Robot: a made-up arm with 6 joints. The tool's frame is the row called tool.
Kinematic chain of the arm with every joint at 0, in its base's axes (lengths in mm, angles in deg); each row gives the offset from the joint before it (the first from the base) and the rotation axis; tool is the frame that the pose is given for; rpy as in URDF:
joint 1: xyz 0 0 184 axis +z
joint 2: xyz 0 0 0 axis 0.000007 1 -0.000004
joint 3: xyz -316 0 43 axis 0.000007 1 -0.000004
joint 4: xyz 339 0 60 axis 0.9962 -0.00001 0.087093
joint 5: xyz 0 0 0 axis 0.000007 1 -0.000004
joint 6: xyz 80 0 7 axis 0.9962 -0.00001 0.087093
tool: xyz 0 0 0 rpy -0.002 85.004 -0.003
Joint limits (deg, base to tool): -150..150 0..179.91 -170..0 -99.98..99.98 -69.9..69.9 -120..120
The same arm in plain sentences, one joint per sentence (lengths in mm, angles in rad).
The arm has six revolute joints in a row. What follows holds with every joint at zero, and every direction is one of the base frame's. The first joint is mounted 184 mm along +z from the base frame's origin and rotates about +z, from -2.618 to 2.618 rad. The second joint is mounted at the same point as the first joint and rotates about +y, from 0 to 3.14 rad. The third joint is mounted 316 mm along -x and 43 mm along +z from the second joint and rotates about +y, from -2.9671 to 0 rad. The fourth joint is mounted 339 mm along +x and 60 mm along +z from the third joint and rotates about the direction (0.9962, 0, 0.0871), from -1.745 to 1.745 rad. The fifth joint is mounted at the same point as the fourth joint and rotates about +y, from -1.22 to 1.22 rad. The sixth joint is mounted 80 mm along +x and 7 mm along +z from the fifth joint and rotates about the direction (0.9962, 0, 0.0871), from -2.0944 to 2.0944 rad. The tool frame, which is the frame that the pose is given for, is mounted at the same point as the sixth joint; its axes are the base frame's turned by roll 0, pitch 1.4836 and yaw -0.0001 rad (as in URDF: about the fixed x, then y, then z).
